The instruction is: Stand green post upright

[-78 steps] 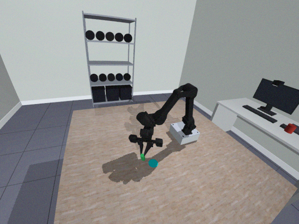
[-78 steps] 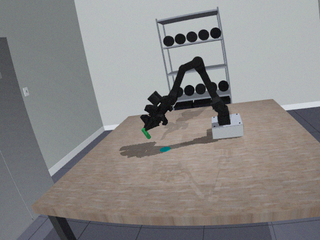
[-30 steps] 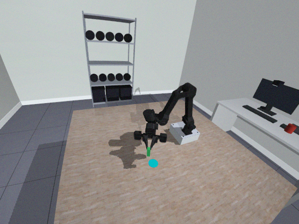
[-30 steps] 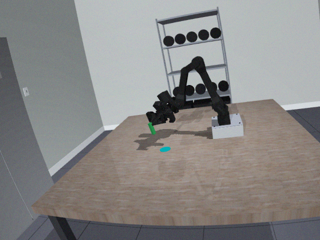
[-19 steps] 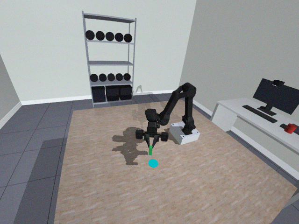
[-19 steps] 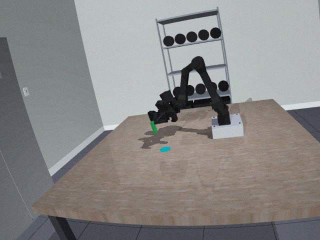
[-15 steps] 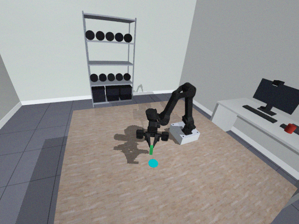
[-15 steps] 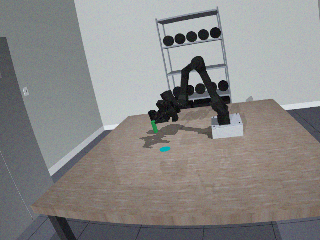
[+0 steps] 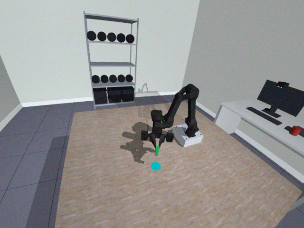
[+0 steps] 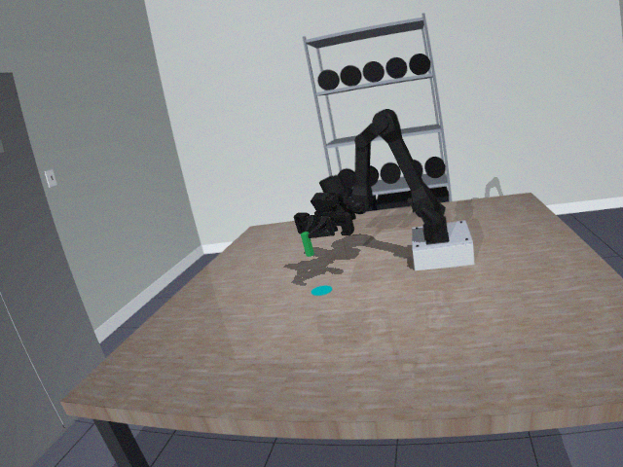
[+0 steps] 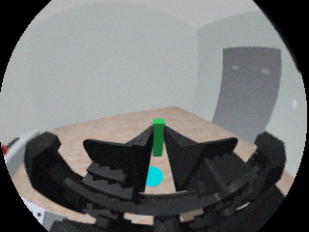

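The cyan circle is 1 cm behind my gripper tip and 16 cm below it. Round my gripper tip: green post (2 cm below).
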